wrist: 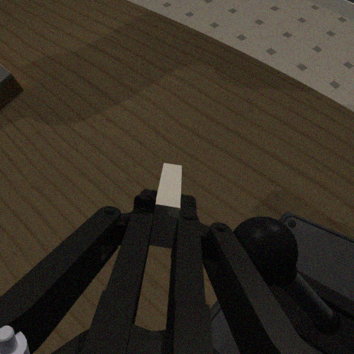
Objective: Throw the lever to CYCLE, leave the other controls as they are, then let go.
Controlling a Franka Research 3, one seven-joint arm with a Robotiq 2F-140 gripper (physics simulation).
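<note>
The lever has a round black knob on a dark rod, at the lower right of the wrist view. It rises from a dark grey panel with a screw at its corner. My gripper is shut with nothing between its fingers, its pale fingertip pads together. The knob is to the right of the fingers, close beside the right finger linkage, which hides part of it. Whether they touch, I cannot tell. No CYCLE label shows in this view.
A brown wooden table lies under the gripper, with its edge running across the upper right. Beyond it is a pale floor with small dark squares. A dark block-like object is at the left edge. A light grey knobbed part shows at the lower left.
</note>
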